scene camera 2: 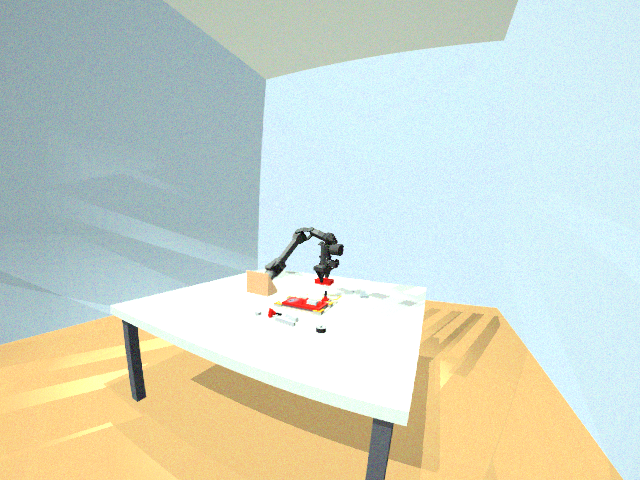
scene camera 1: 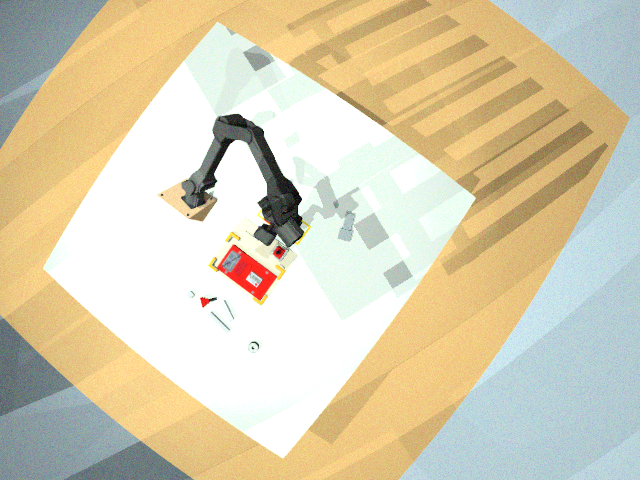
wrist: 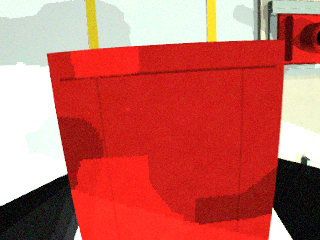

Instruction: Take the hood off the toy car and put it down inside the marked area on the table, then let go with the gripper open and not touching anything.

Note:
My gripper (wrist: pixel 172 175) carries a red hood (wrist: pixel 181 133). Also in view: a red toy car (scene camera 1: pixel 237 265).
The wrist view does not show the red toy car: it is out of frame.

